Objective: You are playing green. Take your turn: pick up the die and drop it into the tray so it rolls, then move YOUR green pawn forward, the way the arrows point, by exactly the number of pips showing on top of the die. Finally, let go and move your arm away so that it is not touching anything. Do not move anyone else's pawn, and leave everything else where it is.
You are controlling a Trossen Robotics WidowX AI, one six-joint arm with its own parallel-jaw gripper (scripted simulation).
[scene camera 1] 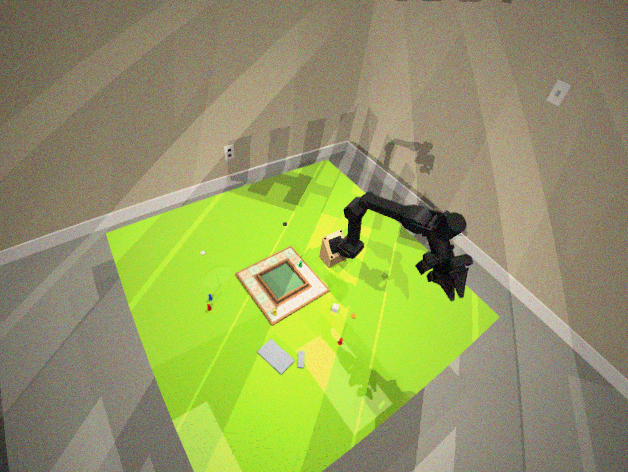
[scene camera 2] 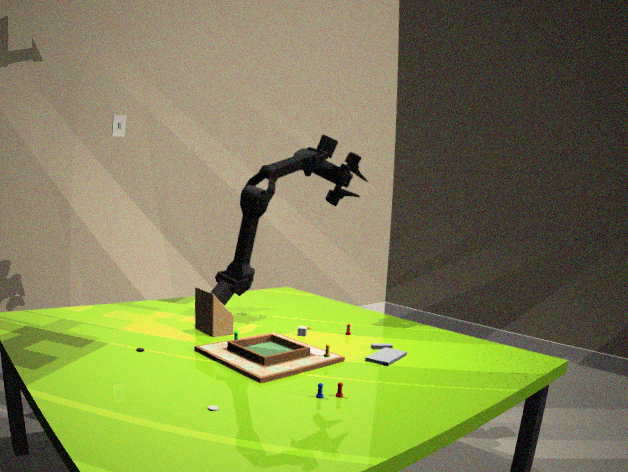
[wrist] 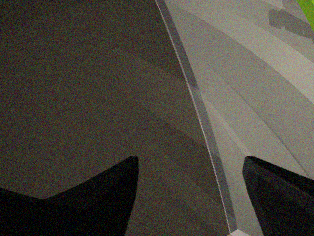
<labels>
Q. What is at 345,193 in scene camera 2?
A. My gripper.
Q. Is my gripper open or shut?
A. Open.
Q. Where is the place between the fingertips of my gripper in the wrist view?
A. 192,165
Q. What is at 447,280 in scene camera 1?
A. My gripper.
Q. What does my gripper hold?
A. Nothing.
</labels>
